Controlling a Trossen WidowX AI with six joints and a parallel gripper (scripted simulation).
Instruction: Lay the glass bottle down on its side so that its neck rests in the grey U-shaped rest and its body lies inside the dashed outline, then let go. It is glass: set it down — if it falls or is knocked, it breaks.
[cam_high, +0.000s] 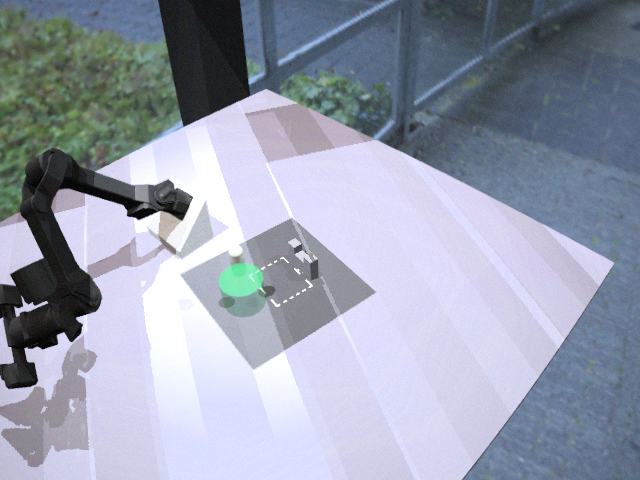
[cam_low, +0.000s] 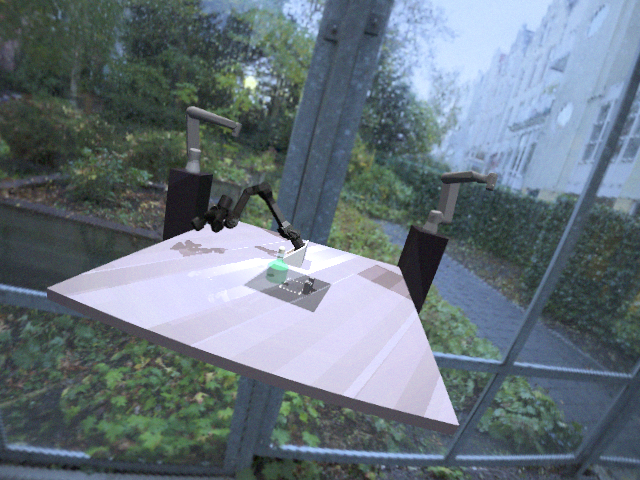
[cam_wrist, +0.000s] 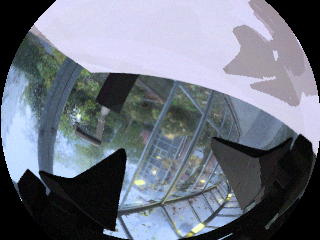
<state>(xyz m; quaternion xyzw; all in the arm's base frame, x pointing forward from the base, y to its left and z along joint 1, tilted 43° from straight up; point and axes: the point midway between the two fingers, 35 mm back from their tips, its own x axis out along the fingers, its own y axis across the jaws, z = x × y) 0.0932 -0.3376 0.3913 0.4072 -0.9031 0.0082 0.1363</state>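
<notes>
The glass bottle lies 210 mm ahead of my gripper tip, 480 mm to the left of it and 40 mm below it. The rest, counted from my gripper tip: mat (220 mm ahead, 550 mm to the left, 140 mm below).
</notes>
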